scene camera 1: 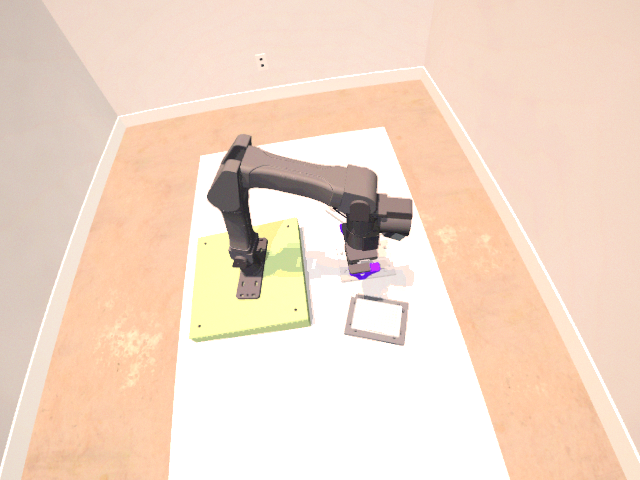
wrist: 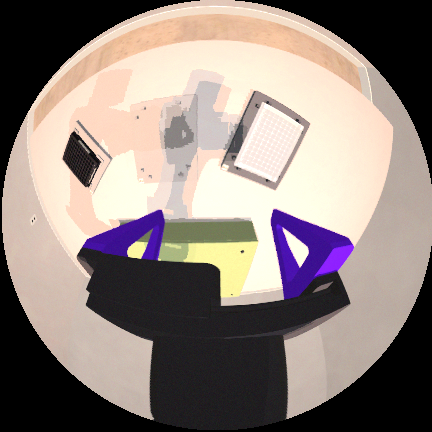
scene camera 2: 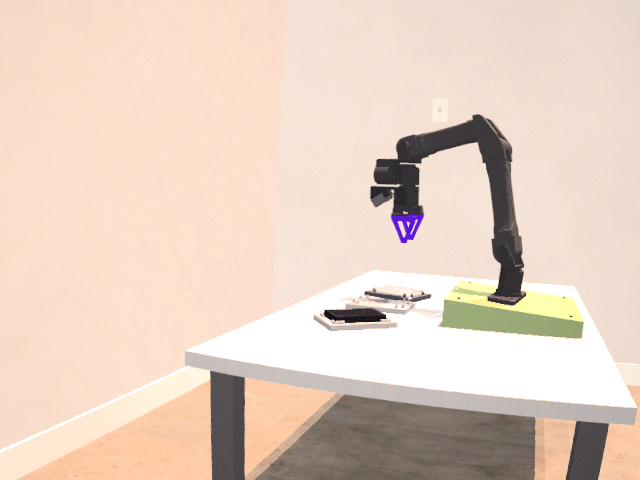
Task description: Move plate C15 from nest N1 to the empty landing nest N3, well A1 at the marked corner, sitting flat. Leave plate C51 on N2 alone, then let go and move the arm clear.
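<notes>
A white plate (scene camera 1: 377, 317) (scene camera 2: 400, 292) (wrist: 270, 142) lies in a dark grey nest (scene camera 1: 374, 338) (wrist: 252, 111). A black plate (scene camera 2: 355, 314) (wrist: 81, 160) lies in a light nest (scene camera 2: 361, 326) (wrist: 103, 167); the arm mostly hides it in scene camera 1. Between them is a pale nest (scene camera 1: 387, 274) (scene camera 2: 379, 306) (wrist: 150, 162) with small pins and no plate. Labels and the marked corner are too small to read, so I cannot tell which plate is C15. My gripper (scene camera 2: 407, 240) (wrist: 217, 214) is open and empty, its purple fingers high above the nests.
The arm's base stands on a yellow-green block (scene camera 1: 279, 310) (scene camera 2: 516, 322) (wrist: 227, 265), beside the row of nests. The white table (scene camera 1: 310, 413) (scene camera 2: 413, 361) carries the block and nests. The arm's shadow falls over the middle nest.
</notes>
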